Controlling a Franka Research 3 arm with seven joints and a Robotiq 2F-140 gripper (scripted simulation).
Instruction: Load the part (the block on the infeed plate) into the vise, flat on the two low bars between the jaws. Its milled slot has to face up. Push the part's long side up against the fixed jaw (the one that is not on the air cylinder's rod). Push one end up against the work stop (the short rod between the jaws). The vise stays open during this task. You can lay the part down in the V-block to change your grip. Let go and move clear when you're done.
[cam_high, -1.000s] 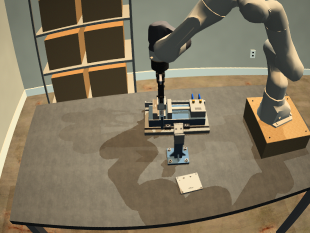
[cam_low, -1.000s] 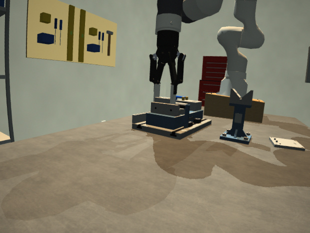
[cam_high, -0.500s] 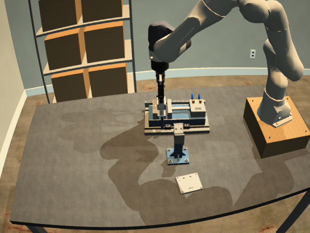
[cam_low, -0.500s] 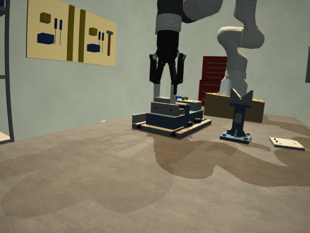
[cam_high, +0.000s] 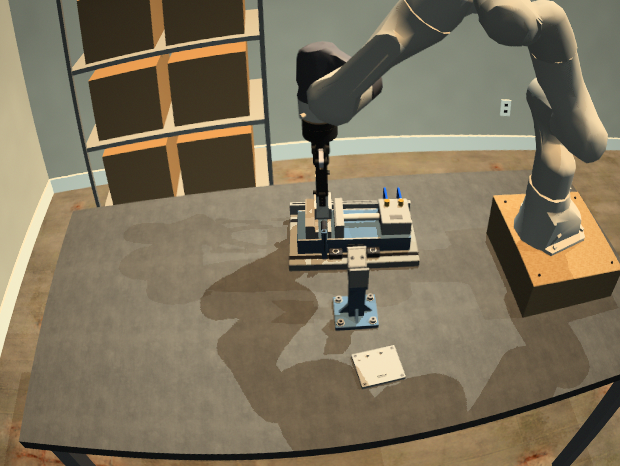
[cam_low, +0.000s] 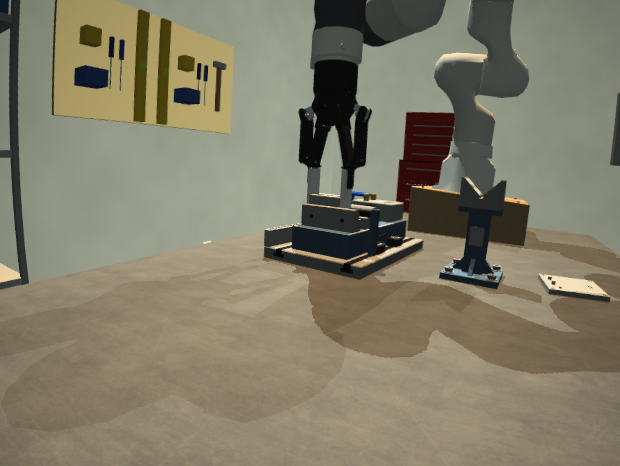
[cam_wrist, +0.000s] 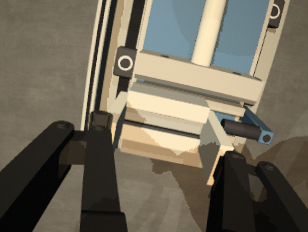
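My gripper is now 2 cm above the part. The rest, counted from my hand: fixed jaw 5 cm below, 3 cm ahead, 1 cm to the left; then moving jaw 5 cm below, 3 cm to the left, 3 cm behind; then work stop rod 7 cm to the left, 3 cm below, 1 cm ahead.
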